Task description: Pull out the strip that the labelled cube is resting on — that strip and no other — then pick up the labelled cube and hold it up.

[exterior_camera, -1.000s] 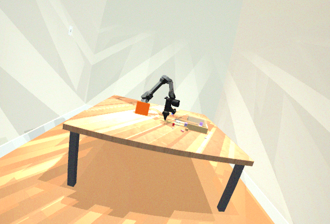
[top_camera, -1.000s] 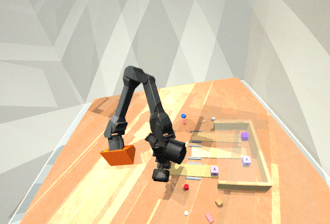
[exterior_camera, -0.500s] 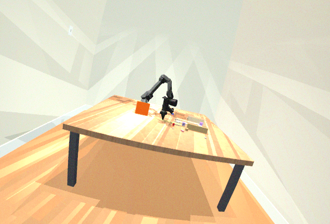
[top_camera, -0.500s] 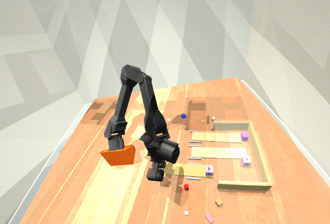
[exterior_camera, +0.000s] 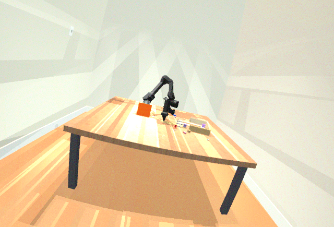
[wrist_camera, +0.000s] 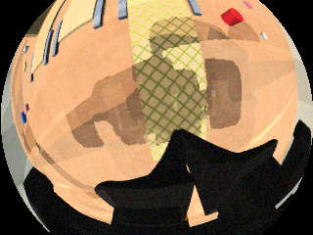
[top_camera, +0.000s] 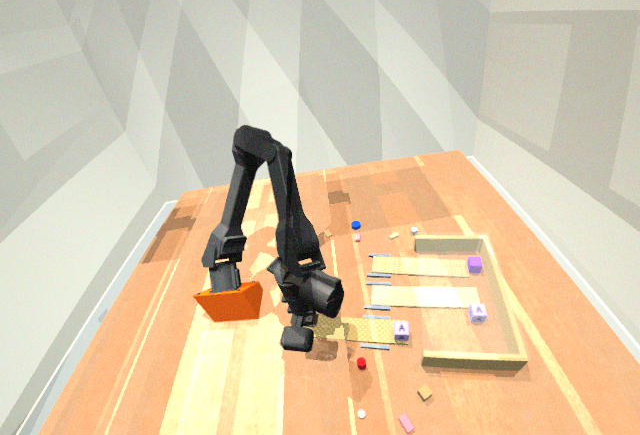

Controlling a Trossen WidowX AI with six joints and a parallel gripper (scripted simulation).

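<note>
Now: gripper tip 9 cm short of the hatched strip and 3 cm to the left of it. Round my gripper tip: tan block: 20 cm to the right, 19 cm ahead, 1 cm above; then blue block: 30 cm to the left, 19 cm ahead; then red cylinder: 12 cm to the right, 9 cm ahead, 1 cm above.
</note>
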